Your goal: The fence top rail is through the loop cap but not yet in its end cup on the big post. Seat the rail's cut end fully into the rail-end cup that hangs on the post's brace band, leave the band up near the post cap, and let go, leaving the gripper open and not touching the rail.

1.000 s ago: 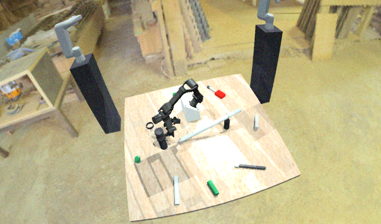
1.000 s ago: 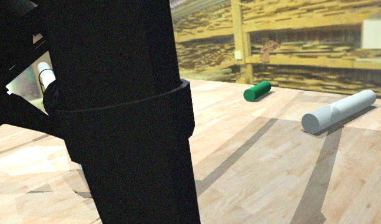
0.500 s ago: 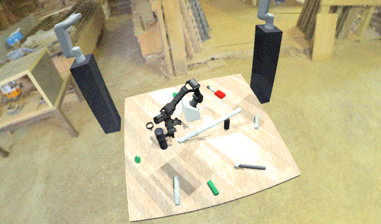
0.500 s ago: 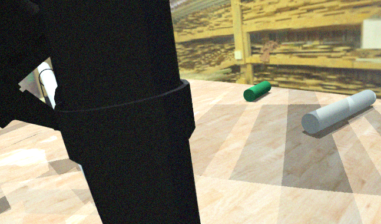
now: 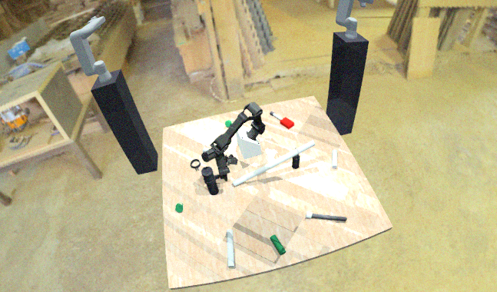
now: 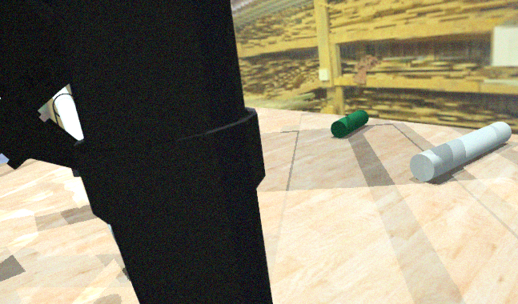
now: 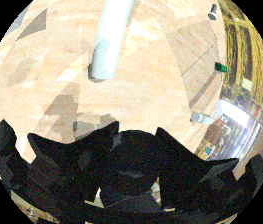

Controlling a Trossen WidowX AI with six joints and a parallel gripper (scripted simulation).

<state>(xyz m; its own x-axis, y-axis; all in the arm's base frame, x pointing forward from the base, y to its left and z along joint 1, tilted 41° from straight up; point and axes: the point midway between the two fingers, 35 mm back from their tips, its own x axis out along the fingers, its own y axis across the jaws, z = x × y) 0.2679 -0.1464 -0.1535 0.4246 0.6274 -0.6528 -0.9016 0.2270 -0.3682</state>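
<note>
The dark rail-end cup is 3 cm to the right of my gripper tip, 3 cm above it and 2 cm behind it. Also, from my gripper tip: dark loop-cap post: 45 cm to the left, 6 cm behind, 1 cm above; then green cylinder: 44 cm ahead, 19 cm to the left, 8 cm below.
</note>
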